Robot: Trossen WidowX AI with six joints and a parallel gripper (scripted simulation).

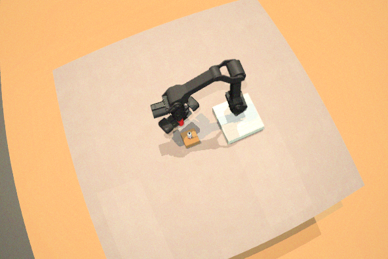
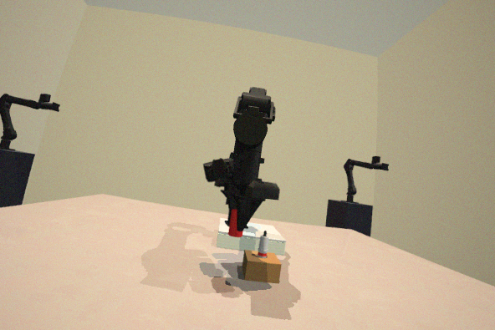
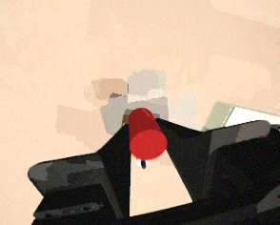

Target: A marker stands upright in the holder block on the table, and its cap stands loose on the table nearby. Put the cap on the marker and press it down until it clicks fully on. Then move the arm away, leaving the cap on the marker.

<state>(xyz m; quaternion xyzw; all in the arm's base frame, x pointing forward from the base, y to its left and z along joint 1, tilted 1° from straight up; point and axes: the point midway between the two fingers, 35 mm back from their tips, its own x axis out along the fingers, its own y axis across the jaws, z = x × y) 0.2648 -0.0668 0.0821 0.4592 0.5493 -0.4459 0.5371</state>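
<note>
The orange holder block lies 70 mm below my gripper tip, 60 mm to the left of it and 10 mm behind it. Round my gripper tip: red cap (10 mm above).
</note>
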